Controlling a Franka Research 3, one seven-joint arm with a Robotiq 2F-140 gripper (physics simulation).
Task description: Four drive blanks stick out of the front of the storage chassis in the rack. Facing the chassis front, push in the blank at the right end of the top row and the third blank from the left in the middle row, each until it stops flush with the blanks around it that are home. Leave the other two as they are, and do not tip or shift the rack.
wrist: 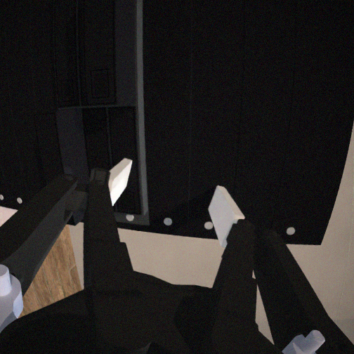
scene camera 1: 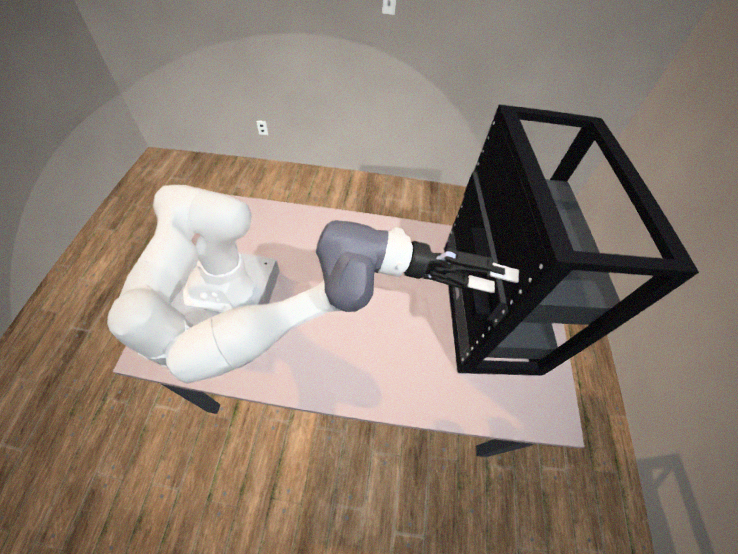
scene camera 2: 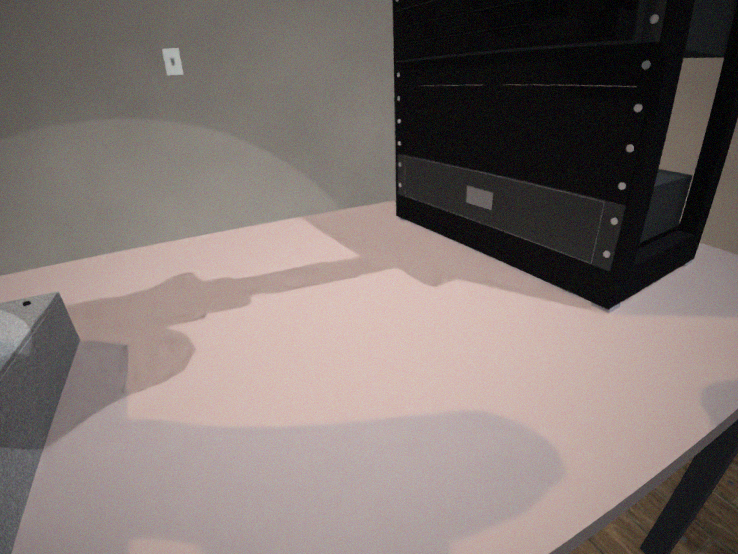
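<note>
The black rack (scene camera 1: 625,262) (scene camera 2: 655,119) stands upright on the table. The storage chassis shows its grey edge strip (scene camera 1: 489,229) (wrist: 141,100), upright in the wrist view. Left of the strip are dark blanks, one with a small square outline (wrist: 100,82). Lit side faces beside them show steps in depth, but exactly which blanks stick out is hard to tell. My gripper (scene camera 1: 493,278) (wrist: 171,185) is open and empty at the rack front. In the wrist view its left pale fingertip overlaps the chassis end and its right one the black panel beyond the strip. Contact is unclear.
A grey unit (scene camera 2: 536,223) with a pale label sits low in the rack. Round screw heads line the rack's front posts. The rack stands on the pink table (scene camera 1: 387,381) (scene camera 2: 357,357). The arm's base (scene camera 1: 259,280) is at the table's other end.
</note>
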